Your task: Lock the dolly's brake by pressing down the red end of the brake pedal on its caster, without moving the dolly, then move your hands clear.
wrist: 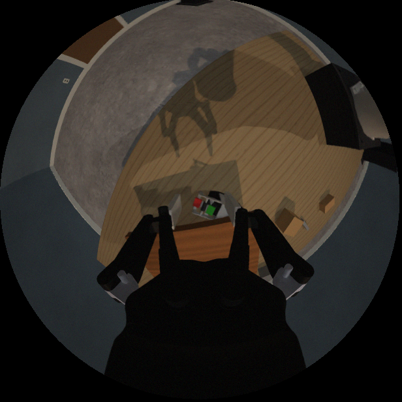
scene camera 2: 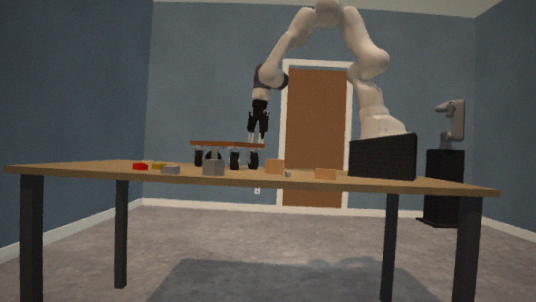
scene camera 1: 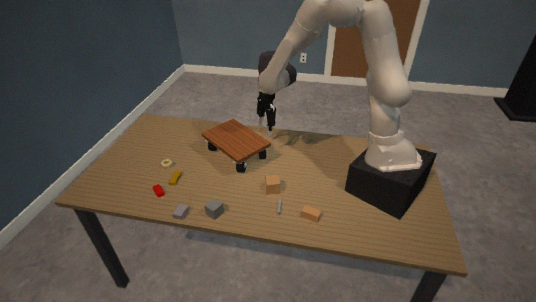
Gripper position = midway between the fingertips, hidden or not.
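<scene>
Dolly (scene camera 1: 238, 142), also in scene camera 2 (scene camera 2: 253, 158) and the wrist view (wrist: 206, 240). Gripper (wrist: 202, 200).
</scene>
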